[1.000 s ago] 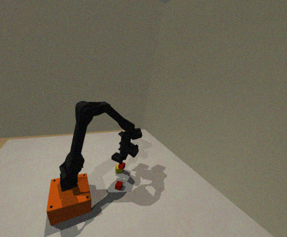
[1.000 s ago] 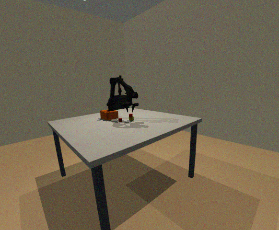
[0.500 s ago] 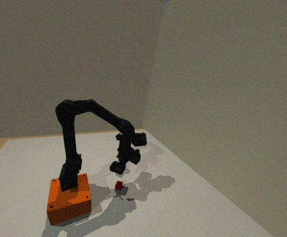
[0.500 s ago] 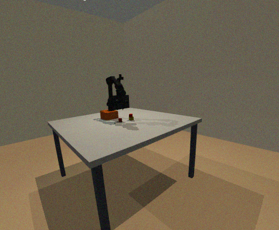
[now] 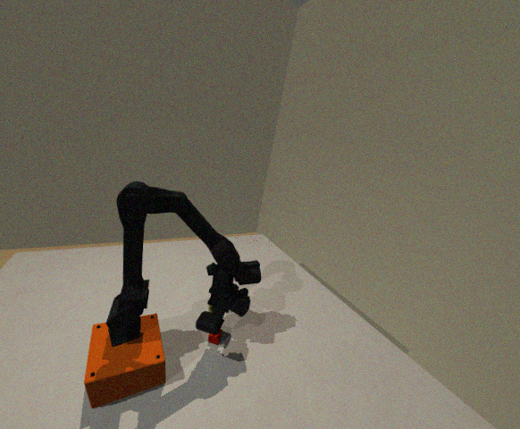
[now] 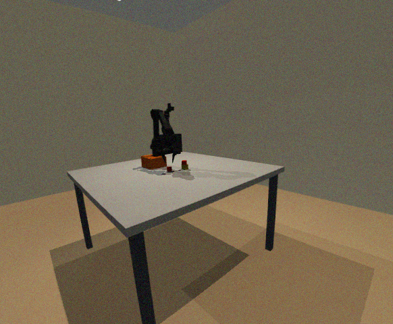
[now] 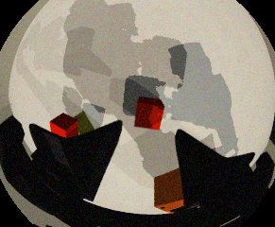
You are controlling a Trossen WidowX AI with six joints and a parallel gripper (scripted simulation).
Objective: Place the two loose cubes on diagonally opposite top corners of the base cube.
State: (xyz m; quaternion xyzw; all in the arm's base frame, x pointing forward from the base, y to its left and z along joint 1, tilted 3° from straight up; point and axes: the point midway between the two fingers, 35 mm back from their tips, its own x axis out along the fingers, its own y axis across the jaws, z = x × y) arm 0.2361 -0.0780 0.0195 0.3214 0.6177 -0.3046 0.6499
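Now: gripper tip 10 cm to the right of the red cube, 7 cm short of it and 1 cm above it. Also, from my gripper tip: yellow cube: 11 cm to the left, 6 cm ahead, 4 cm below.
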